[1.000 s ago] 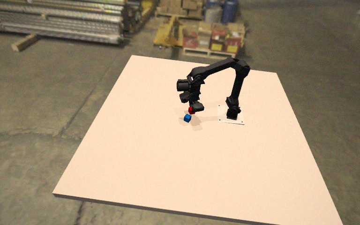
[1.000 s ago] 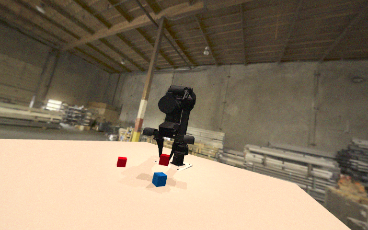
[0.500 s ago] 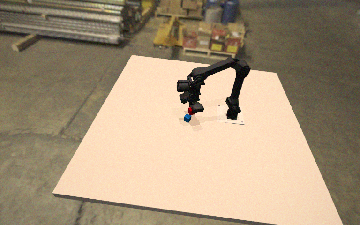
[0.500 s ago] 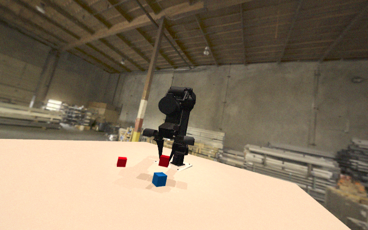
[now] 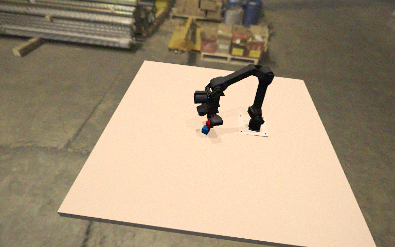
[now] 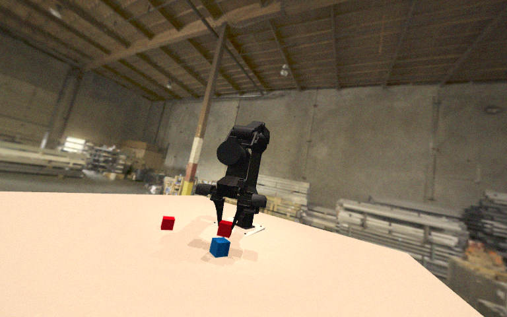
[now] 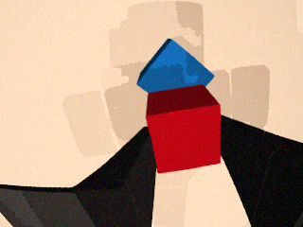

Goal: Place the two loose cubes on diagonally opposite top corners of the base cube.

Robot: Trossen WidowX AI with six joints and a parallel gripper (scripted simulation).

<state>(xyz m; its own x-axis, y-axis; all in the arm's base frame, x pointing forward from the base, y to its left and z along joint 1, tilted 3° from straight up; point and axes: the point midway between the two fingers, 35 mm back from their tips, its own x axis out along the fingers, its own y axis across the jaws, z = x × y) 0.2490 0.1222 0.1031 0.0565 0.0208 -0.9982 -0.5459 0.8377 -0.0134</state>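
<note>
My gripper tip is 2 cm short of the blue base cube, 1 cm to the right of it and 4 cm above it.
</note>
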